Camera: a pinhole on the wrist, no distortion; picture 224 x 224 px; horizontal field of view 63.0 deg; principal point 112.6 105.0 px. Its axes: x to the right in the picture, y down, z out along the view. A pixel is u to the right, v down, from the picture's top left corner.
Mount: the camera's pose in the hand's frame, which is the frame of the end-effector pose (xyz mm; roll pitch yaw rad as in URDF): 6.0 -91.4 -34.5 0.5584 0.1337 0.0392
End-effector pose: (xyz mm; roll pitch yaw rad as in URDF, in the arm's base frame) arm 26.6 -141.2 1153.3 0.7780 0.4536 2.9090
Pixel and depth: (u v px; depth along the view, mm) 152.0 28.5 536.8
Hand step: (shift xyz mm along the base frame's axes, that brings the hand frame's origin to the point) 58.3 600.3 -252.4
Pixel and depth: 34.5 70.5 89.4
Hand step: 84.2 119.5 -64.7
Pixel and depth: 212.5 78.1 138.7
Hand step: -12.4 177.9 -116.8
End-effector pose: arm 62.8 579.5 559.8 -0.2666 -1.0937 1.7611
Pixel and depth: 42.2 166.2 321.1
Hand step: 148.1 -314.4 95.8
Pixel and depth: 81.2 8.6 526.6
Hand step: 577.9 -283.9 174.1
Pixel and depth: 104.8 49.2 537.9
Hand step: 473.4 -300.3 254.0
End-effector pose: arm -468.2 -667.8 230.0 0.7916 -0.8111 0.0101
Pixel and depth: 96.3 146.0 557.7
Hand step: -83.4 -557.9 134.2
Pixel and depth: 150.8 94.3 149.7
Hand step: 89.7 -181.7 -5.3
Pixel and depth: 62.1 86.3 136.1
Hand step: 43.8 -178.6 -58.6
